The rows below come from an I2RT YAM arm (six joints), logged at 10 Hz.
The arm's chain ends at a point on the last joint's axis. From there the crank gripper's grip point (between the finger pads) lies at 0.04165 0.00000 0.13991 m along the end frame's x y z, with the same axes.
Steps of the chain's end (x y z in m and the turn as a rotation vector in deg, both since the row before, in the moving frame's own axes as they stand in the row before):
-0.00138, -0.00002, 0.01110, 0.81, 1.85, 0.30
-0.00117, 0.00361, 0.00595, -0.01, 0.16, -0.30
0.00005, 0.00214, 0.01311, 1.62, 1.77, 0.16
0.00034, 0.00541, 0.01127, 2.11, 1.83, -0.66
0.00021, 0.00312, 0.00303, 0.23, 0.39, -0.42
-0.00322, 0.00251, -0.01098, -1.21, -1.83, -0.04
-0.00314, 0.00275, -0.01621, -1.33, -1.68, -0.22
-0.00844, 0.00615, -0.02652, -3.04, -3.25, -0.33
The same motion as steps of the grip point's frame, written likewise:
0.00312, -0.00176, 0.00967, 0.81, 1.85, 0.30
-0.00078, 0.00342, 0.00583, -0.01, 0.16, -0.30
0.00436, -0.00167, 0.01170, 1.62, 1.77, 0.16
0.00475, -0.00022, 0.00977, 2.11, 1.83, -0.66
0.00116, 0.00225, 0.00274, 0.23, 0.39, -0.42
-0.00771, 0.00545, -0.00975, -1.21, -1.83, -0.04
-0.00725, 0.00586, -0.01509, -1.33, -1.68, -0.22
-0.01641, 0.01341, -0.02458, -3.04, -3.25, -0.33

